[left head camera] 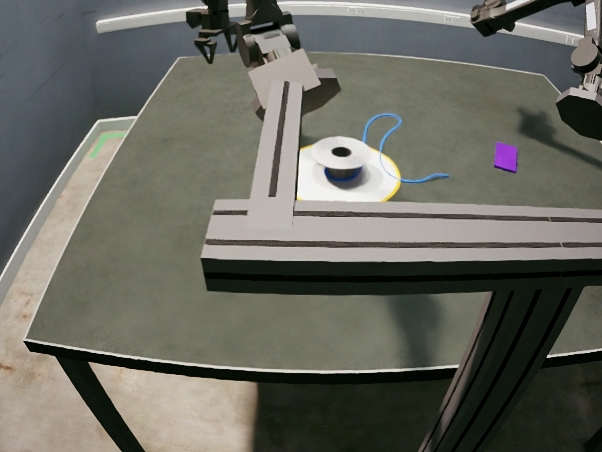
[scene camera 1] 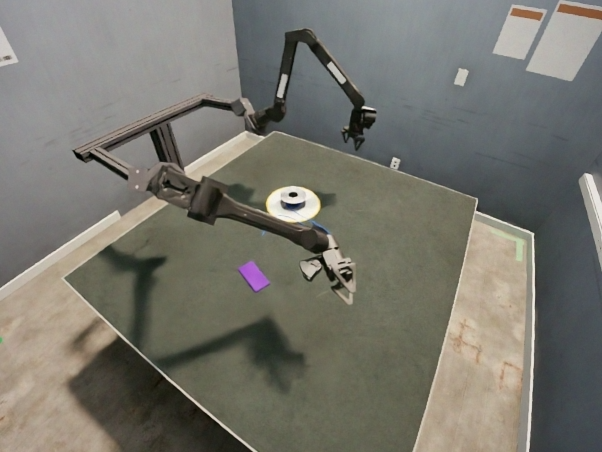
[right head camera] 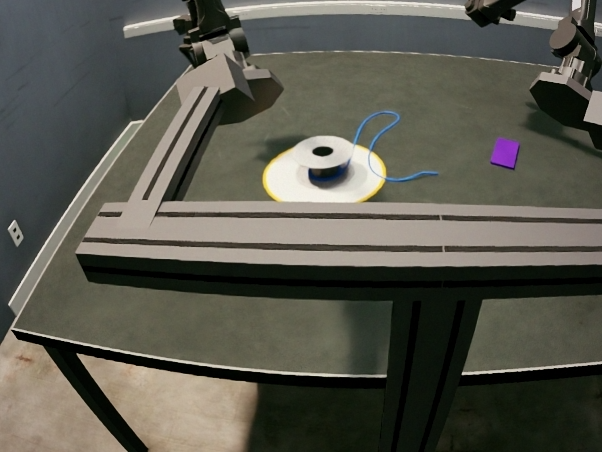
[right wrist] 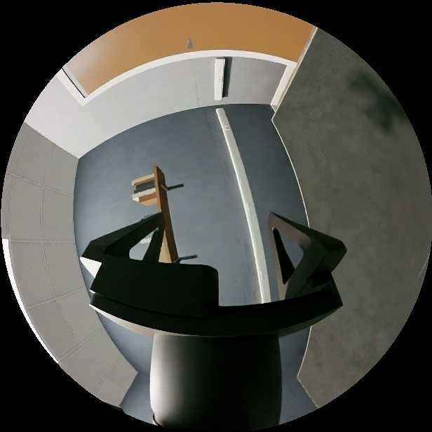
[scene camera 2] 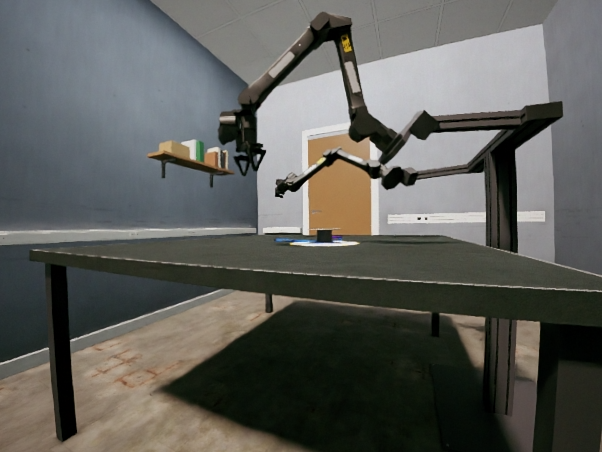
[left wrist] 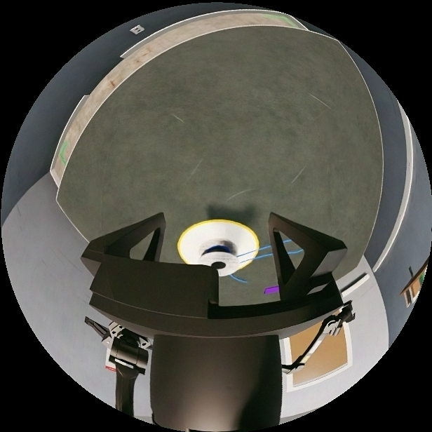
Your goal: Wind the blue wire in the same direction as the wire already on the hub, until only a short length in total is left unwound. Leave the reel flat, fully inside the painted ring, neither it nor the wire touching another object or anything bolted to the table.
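Places are measured from the left arm's base along level axes (x ahead, y left, z up), in millimetres.
Pixels of known places: left gripper, between the fingertips: (left head camera: 221,57) (scene camera 1: 350,146) (scene camera 2: 249,173); right gripper, between the fingertips: (scene camera 1: 352,299) (scene camera 2: 276,191); left arm's base, origin of its link: (scene camera 1: 256,121) (scene camera 2: 392,145); right arm's base, origin of its link: (left head camera: 589,111) (right head camera: 567,98) (scene camera 2: 391,177).
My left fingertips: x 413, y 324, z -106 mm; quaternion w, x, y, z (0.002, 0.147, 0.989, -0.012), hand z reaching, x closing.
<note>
For each thing: its top centre in the pictures, then the offset to it from my left fingertips. "pt": a spot on its surface instead.
- white reel, centre of its top: (right head camera: 322,150) (left head camera: 341,151) (scene camera 2: 324,228) (scene camera 1: 293,194) dz -204, dx -99, dy -351 mm
- Loose blue wire, a spot on its surface: (right head camera: 387,112) (left head camera: 388,114) pt dz -266, dx +268, dy -434 mm
- flat purple block, centre of its top: (right head camera: 505,151) (left head camera: 506,156) (scene camera 1: 253,275) dz -261, dx +138, dy -826 mm
The white reel (left head camera: 324,156) (right head camera: 304,154) (scene camera 1: 292,199) (scene camera 2: 324,235) (left wrist: 229,261) stands flat inside the yellow painted ring (left head camera: 398,186) (right head camera: 264,181) (scene camera 1: 268,210) (left wrist: 179,245), with blue wire on its hub. Loose blue wire (left head camera: 382,115) (right head camera: 387,112) (scene camera 2: 285,240) (left wrist: 267,245) loops out beyond the ring, crosses back over its edge and ends outside, at the right in both head views. My left gripper (left head camera: 221,56) (scene camera 1: 351,143) (scene camera 2: 251,172) (left wrist: 216,218) is open and empty, above the table, away from the reel. My right gripper (scene camera 1: 352,297) (scene camera 2: 278,194) (right wrist: 215,217) is open and empty, raised.
A flat purple block (left head camera: 506,157) (right head camera: 505,153) (scene camera 1: 254,276) (left wrist: 272,290) lies apart from the wire's free end. The metal mounting frame (left head camera: 350,230) (right head camera: 300,230) (scene camera 2: 500,200) crosses the near side in the head views and hides the ring's near edge.
</note>
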